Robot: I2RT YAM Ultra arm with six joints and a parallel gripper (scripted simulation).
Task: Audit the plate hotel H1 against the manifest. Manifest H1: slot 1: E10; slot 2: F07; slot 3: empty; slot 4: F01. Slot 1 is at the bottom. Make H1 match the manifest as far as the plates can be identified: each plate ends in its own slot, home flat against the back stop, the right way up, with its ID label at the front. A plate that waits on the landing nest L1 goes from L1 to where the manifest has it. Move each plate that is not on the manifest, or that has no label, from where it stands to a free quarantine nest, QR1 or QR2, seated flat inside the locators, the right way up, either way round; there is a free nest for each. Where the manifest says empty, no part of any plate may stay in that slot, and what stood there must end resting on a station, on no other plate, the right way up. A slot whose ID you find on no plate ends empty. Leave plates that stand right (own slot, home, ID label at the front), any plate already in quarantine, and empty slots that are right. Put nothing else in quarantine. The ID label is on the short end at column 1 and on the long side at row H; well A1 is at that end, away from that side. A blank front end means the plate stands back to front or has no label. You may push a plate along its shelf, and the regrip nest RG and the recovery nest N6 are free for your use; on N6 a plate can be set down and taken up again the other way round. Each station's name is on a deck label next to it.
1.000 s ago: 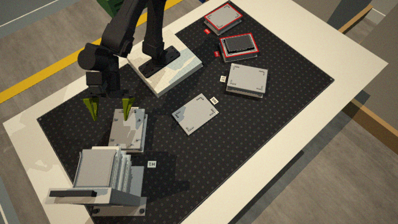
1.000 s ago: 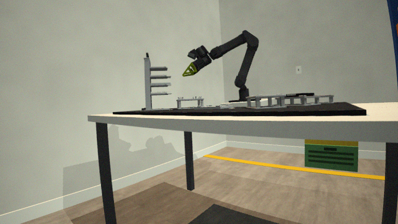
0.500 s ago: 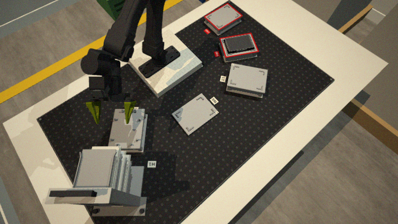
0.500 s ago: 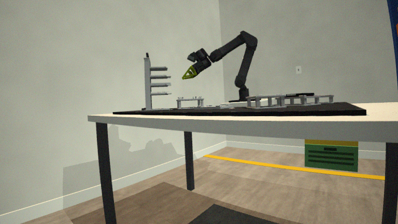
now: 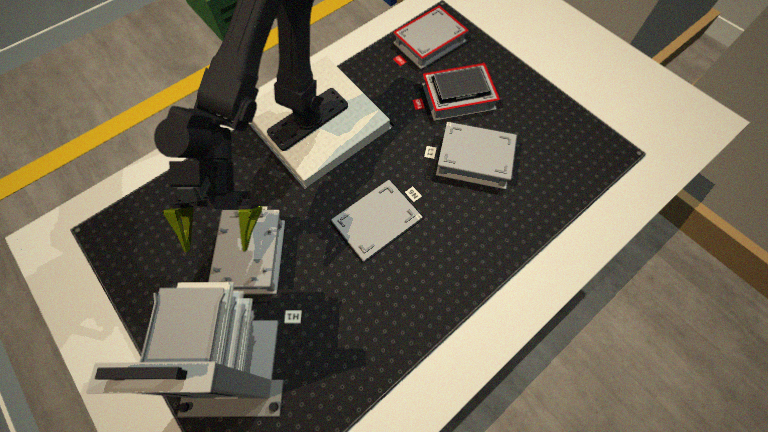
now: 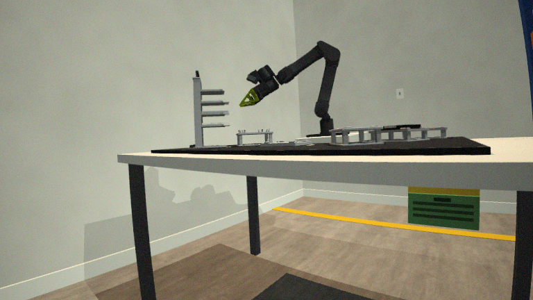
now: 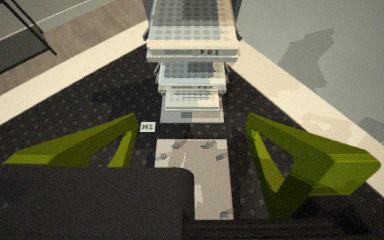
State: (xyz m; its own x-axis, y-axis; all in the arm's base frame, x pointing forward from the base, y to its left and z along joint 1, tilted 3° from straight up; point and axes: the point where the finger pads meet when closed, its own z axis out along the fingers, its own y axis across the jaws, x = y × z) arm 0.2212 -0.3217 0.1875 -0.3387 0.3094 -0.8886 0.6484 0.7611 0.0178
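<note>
Now: hand 4 cm past the regrip nest, 3 cm to the right of it and 14 cm above it. The rest, counted from my hand: H1 deck label (12 cm ahead, 2 cm to the left, 20 cm below); white well plate (10 cm ahead, 8 cm to the right, 10 cm below); plate hotel H1 (16 cm ahead, 14 cm to the right, 5 cm below).
</note>
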